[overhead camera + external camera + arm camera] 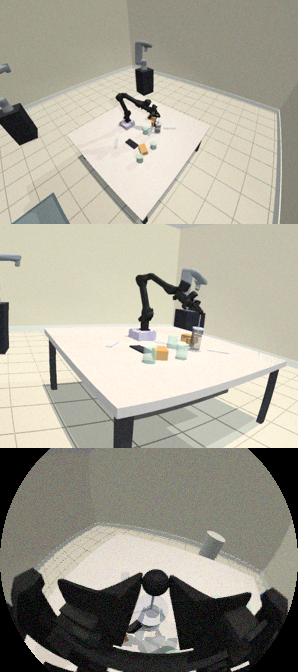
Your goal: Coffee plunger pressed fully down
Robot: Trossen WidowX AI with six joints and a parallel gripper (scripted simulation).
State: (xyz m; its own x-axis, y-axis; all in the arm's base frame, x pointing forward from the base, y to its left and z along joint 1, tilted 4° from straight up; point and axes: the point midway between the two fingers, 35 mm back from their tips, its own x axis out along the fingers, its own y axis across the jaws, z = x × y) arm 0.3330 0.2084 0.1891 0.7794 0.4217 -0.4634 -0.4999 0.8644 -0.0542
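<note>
Now: gripper tip 30 mm past the coffee press and 120 mm above it. The rest, counted from my gripper tip: black flat slab (50 mm behind, 350 mm to the right, 240 mm below).
</note>
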